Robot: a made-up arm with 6 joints. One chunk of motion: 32 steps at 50 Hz.
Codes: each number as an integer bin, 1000 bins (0 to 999) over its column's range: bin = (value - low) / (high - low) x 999, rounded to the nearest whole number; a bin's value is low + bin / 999 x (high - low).
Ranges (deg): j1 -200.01..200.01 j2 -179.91..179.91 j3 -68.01..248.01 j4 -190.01..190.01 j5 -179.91..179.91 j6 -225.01..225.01
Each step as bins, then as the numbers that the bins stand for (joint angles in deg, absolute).
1 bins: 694 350 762 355 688 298
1 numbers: 77.88 -53.85 173.04 -54.97 67.89 -90.77
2 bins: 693 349 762 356 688 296
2 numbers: 77.48 -54.21 173.04 -54.59 67.89 -91.67
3 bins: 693 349 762 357 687 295
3 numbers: 77.48 -54.21 173.04 -54.21 67.53 -92.12
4 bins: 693 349 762 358 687 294
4 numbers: 77.48 -54.21 173.04 -53.83 67.53 -92.57
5 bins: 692 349 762 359 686 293
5 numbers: 77.08 -54.21 173.04 -53.45 67.17 -93.02
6 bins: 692 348 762 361 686 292
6 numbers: 77.08 -54.57 173.04 -52.69 67.17 -93.47
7 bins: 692 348 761 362 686 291
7 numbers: 77.08 -54.57 172.72 -52.31 67.17 -93.92
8 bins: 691 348 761 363 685 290
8 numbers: 76.68 -54.57 172.72 -51.92 66.81 -94.37
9 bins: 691 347 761 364 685 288
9 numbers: 76.68 -54.93 172.72 -51.54 66.81 -95.27
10 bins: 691 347 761 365 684 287
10 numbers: 76.68 -54.93 172.72 -51.16 66.45 -95.72
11 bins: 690 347 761 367 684 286
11 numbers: 76.28 -54.93 172.72 -50.40 66.45 -96.18
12 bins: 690 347 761 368 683 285
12 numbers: 76.28 -54.93 172.72 -50.02 66.09 -96.63
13 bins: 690 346 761 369 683 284
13 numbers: 76.28 -55.29 172.72 -49.64 66.09 -97.08
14 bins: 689 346 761 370 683 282
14 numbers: 75.88 -55.29 172.72 -49.26 66.09 -97.98
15 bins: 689 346 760 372 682 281
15 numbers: 75.88 -55.29 172.41 -48.50 65.73 -98.43
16 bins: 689 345 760 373 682 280
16 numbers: 75.88 -55.65 172.41 -48.12 65.73 -98.88
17 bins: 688 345 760 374 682 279
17 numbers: 75.48 -55.65 172.41 -47.74 65.73 -99.33
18 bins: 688 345 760 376 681 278
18 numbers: 75.48 -55.65 172.41 -46.98 65.37 -99.78
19 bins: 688 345 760 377 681 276
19 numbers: 75.48 -55.65 172.41 -46.60 65.37 -100.68
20 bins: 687 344 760 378 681 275
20 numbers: 75.08 -56.01 172.41 -46.22 65.37 -101.13
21 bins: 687 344 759 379 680 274
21 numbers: 75.08 -56.01 172.09 -45.84 65.01 -101.58
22 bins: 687 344 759 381 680 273
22 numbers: 75.08 -56.01 172.09 -45.08 65.01 -102.03
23 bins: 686 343 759 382 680 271
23 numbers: 74.68 -56.37 172.09 -44.70 65.01 -102.93
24 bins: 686 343 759 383 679 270
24 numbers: 74.68 -56.37 172.09 -44.32 64.65 -103.38
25 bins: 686 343 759 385 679 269
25 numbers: 74.68 -56.37 172.09 -43.56 64.65 -103.83
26 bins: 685 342 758 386 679 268
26 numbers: 74.28 -56.73 171.77 -43.18 64.65 -104.28
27 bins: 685 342 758 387 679 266
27 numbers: 74.28 -56.73 171.77 -42.80 64.65 -105.18
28 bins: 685 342 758 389 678 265
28 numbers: 74.28 -56.73 171.77 -42.03 64.29 -105.64
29 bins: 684 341 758 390 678 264
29 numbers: 73.88 -57.09 171.77 -41.65 64.29 -106.09
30 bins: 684 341 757 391 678 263
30 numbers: 73.88 -57.09 171.46 -41.27 64.29 -106.54
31 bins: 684 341 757 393 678 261
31 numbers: 73.88 -57.09 171.46 -40.51 64.29 -107.44
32 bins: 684 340 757 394 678 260
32 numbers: 73.88 -57.45 171.46 -40.13 64.29 -107.89
